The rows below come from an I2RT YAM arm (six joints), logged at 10 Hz.
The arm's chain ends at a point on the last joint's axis. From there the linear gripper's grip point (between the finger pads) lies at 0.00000 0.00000 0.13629 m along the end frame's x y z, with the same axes.
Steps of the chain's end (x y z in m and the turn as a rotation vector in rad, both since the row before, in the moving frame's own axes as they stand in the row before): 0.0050 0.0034 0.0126 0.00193 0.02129 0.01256; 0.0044 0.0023 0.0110 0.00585 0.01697 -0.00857; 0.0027 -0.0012 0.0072 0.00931 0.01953 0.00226; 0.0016 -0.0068 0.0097 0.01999 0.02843 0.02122; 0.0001 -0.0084 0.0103 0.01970 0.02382 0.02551
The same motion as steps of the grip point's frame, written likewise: 0.0079 0.0032 0.0126 0.00193 0.02129 0.01256; 0.0067 0.0015 0.0110 0.00585 0.01697 -0.00857; 0.0054 -0.0025 0.0072 0.00931 0.01953 0.00226; 0.0055 -0.0095 0.0096 0.01999 0.02843 0.02122; 0.0034 -0.0110 0.0102 0.01970 0.02382 0.02551
